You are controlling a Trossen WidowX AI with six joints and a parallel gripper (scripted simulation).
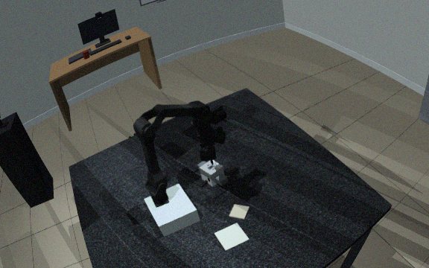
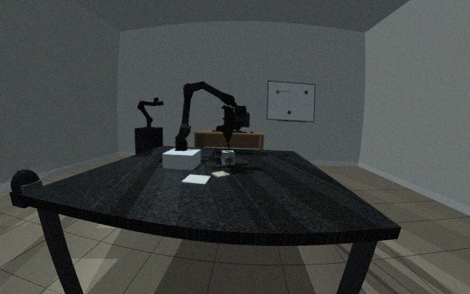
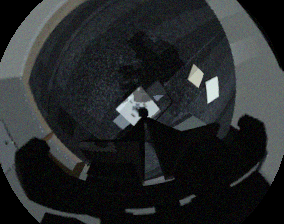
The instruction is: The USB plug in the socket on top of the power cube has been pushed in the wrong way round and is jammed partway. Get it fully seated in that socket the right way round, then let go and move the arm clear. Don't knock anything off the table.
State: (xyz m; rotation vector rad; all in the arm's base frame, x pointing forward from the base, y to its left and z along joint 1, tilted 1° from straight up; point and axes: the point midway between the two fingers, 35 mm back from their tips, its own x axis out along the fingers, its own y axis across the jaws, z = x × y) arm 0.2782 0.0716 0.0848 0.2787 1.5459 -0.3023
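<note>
Right now my gripper tip is 20 mm above the dark USB plug. The rest, counted from my gripper tip: yellowish note (240 mm to the right, 130 mm below).
</note>
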